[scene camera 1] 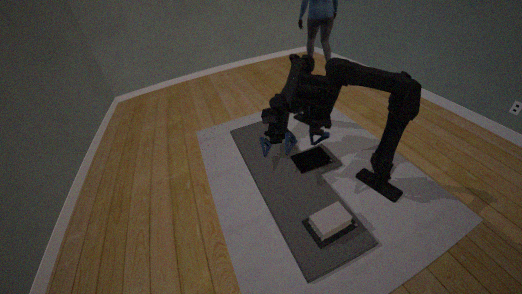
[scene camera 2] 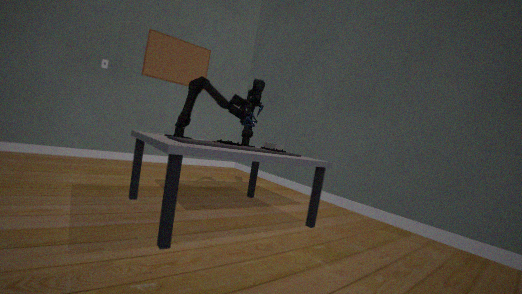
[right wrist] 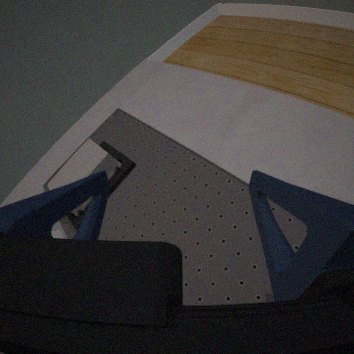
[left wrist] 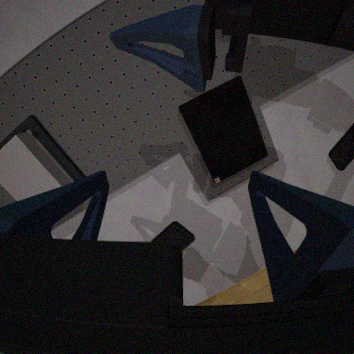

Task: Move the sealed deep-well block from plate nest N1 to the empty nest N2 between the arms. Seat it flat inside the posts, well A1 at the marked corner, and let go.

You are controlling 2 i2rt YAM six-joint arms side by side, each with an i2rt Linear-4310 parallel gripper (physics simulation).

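Places are measured from the left arm's base along level axes (x ahead, y left, z up), in centimetres.
Pixels of known places: left gripper, between the fingertips: [scene camera 1: 312,135] [scene camera 2: 251,114] [left wrist: 178,178]; right gripper, between the fingertips: [scene camera 1: 275,155] [scene camera 2: 256,124] [right wrist: 178,178]; left arm's base, origin of its link: [scene camera 1: 378,185]; right arm's base, origin of its link: [scene camera 1: 308,121].
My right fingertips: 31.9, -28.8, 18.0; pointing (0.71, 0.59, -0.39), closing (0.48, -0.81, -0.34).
Note:
Ahead of a thing's pixels: the offset from my right fingertips to its top centre, as dx, dy, dz. Level surfaces: height alone.
The pale sealed block {-1.7, +27.7, -11.3} [scene camera 1: 331,219] [left wrist: 29,172] [right wrist: 80,164] lies flat in dark nest N1 {-1.7, +27.7, -14.5} [scene camera 1: 311,235] [left wrist: 54,146] [right wrist: 127,169], at the lower end of the grey board in scene camera 1. The black nest N2 {-21.2, -1.3, -14.5} [scene camera 1: 310,160] [left wrist: 225,131] is empty, with a small white mark at its lower corner in the left wrist view. My left gripper [scene camera 1: 320,138] [left wrist: 178,178] is open and empty, above and behind N2 in scene camera 1. My right gripper [scene camera 1: 277,150] [right wrist: 178,178] is open and empty above the board, left of N2. Both are well away from the block. Well A1 cannot be made out.
The perforated grey board {dz -16.7} [scene camera 1: 280,192] [left wrist: 115,100] [right wrist: 175,200] lies on the pale table [scene camera 1: 225,200] [scene camera 2: 240,154]. The left arm's base [scene camera 1: 379,185] stands right of the board. The two grippers are close together; a right gripper finger [left wrist: 167,45] shows in the left wrist view. A person [scene camera 1: 320,22] stands behind.

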